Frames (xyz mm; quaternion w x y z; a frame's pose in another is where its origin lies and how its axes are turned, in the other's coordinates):
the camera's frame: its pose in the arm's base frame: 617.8 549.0 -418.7 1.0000 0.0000 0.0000 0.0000
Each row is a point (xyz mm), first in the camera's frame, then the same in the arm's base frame.
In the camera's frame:
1: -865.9 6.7 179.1
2: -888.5 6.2 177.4
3: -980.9 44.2 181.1
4: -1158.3 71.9 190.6
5: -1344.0 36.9 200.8
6: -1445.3 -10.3 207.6
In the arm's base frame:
1: -248.1 555.7 -239.6
2: -270.7 555.2 -241.3
3: -363.1 593.2 -237.6
4: -540.5 620.9 -228.1
5: -726.2 585.9 -217.9
6: -827.5 538.7 -211.1

